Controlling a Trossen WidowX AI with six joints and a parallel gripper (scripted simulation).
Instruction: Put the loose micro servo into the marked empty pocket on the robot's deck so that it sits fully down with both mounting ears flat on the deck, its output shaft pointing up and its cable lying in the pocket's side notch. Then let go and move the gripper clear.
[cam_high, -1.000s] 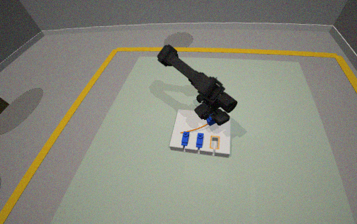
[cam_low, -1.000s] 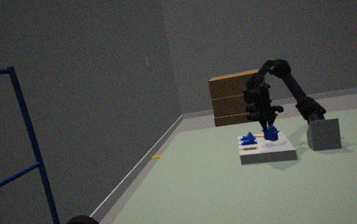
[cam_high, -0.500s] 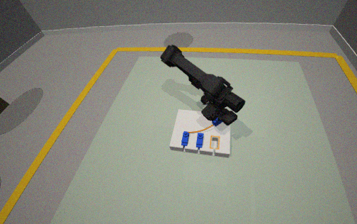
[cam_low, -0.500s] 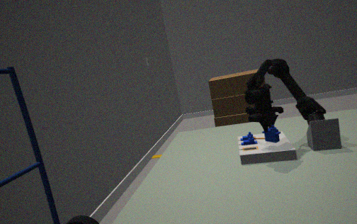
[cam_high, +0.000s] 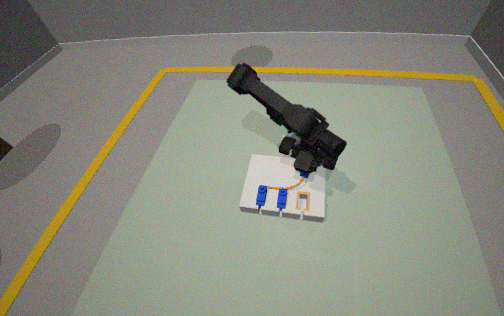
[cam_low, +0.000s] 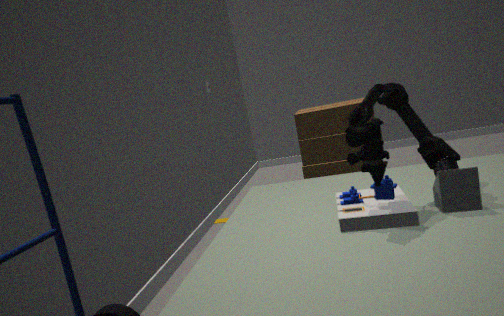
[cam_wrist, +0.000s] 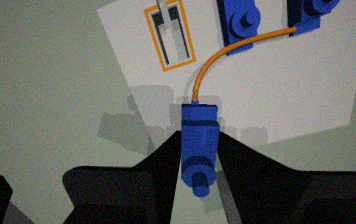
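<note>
Right now the robot deck is 10 mm behind my gripper tip, 70 mm to the right of it and 100 mm below it.
</note>
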